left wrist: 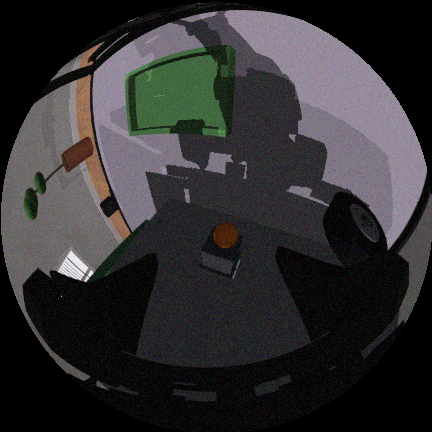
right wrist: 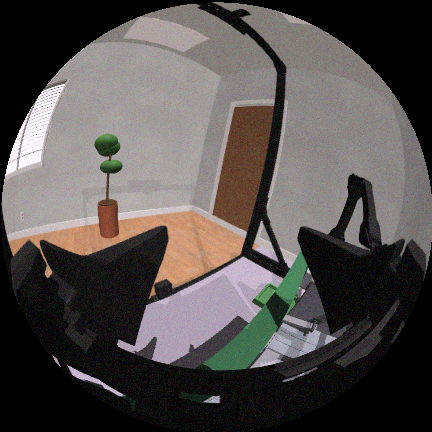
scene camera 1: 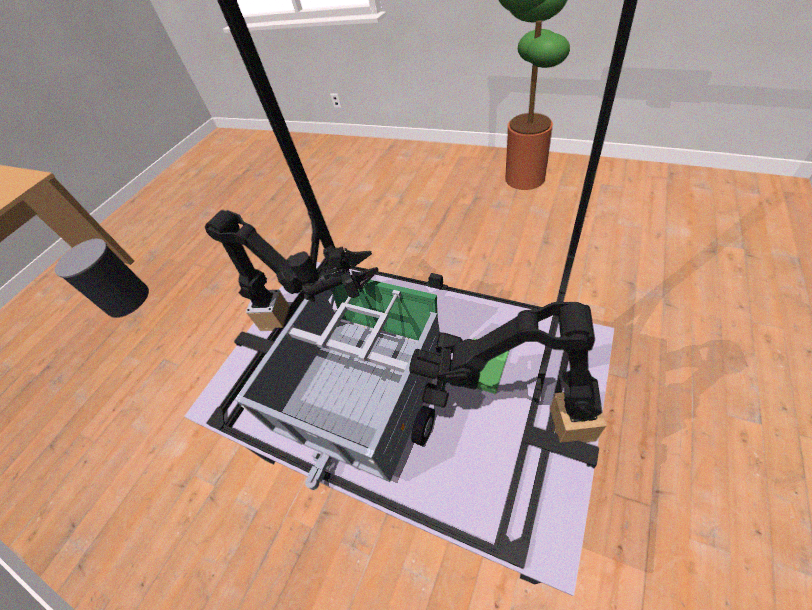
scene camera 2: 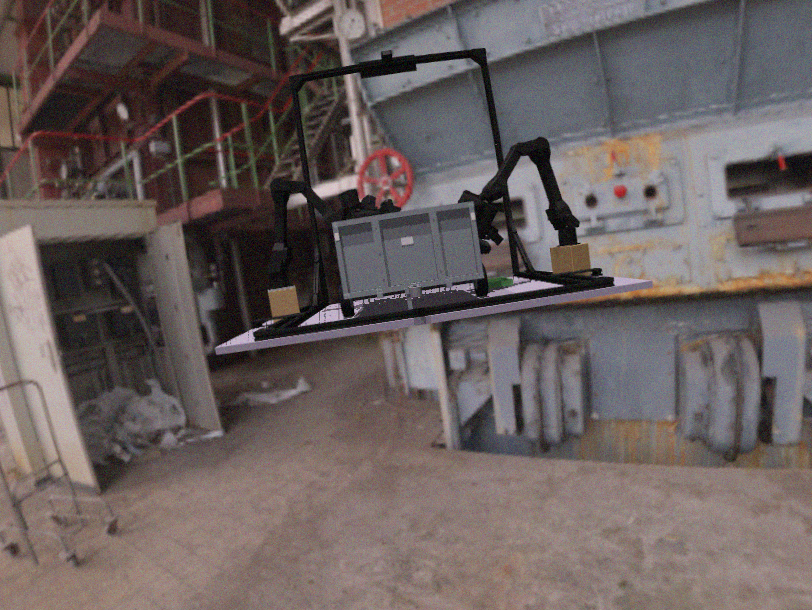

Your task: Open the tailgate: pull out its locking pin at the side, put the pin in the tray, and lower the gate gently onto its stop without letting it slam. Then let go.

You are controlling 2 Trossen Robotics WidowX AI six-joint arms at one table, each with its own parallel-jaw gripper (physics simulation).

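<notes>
The green tailgate stands upright at the rear of the grey trailer. The locking pin's round orange knob sits at a small dark block on the trailer's side wall, near the gate end. My left gripper is open at that side wall; in the left wrist view the knob shows between its fingertips, untouched. My right gripper is open and empty above the gate's far left corner. The green tray lies on the table beside the trailer; no pin shows in it.
A black wheel juts from the trailer's side near my left gripper. A light ladder-like frame lies across the trailer's top. A black frame post rises behind the table. A drawbar sticks out at the trailer's front.
</notes>
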